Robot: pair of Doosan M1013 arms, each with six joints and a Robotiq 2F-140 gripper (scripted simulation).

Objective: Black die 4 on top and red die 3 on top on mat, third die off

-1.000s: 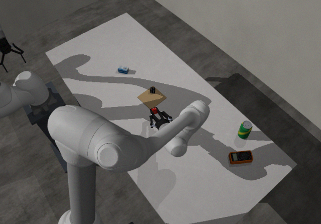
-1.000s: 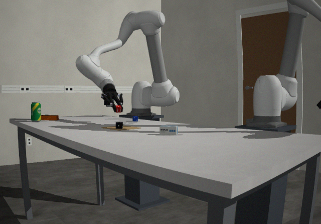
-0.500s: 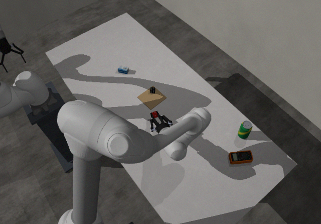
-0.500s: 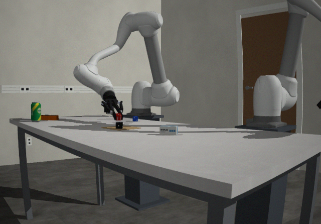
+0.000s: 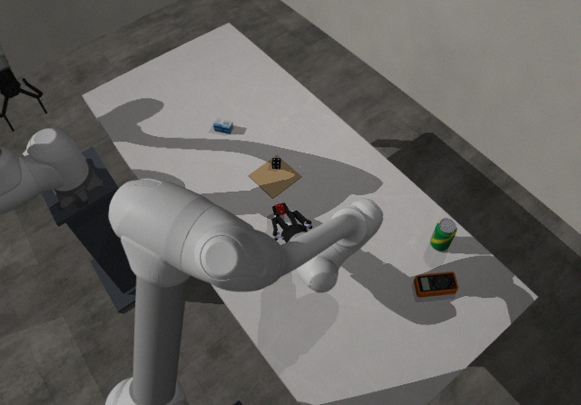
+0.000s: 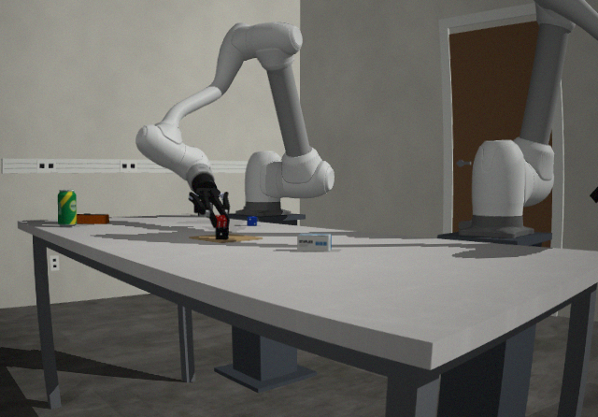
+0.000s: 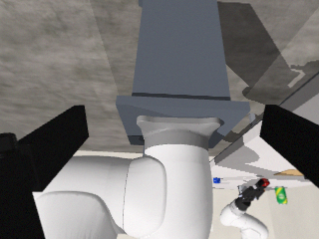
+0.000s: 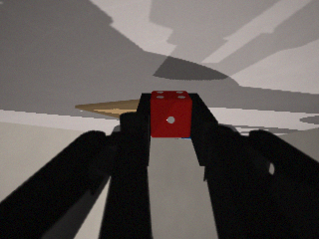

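Note:
Right now the red die is 2 cm to the left of my right hand and 1 cm below it. Round my right hand: black die: 20 cm to the left, 11 cm ahead, 2 cm below; blue die: 20 cm behind, 13 cm to the right, 3 cm below; tan mat: 17 cm to the left, 8 cm ahead, 4 cm below.

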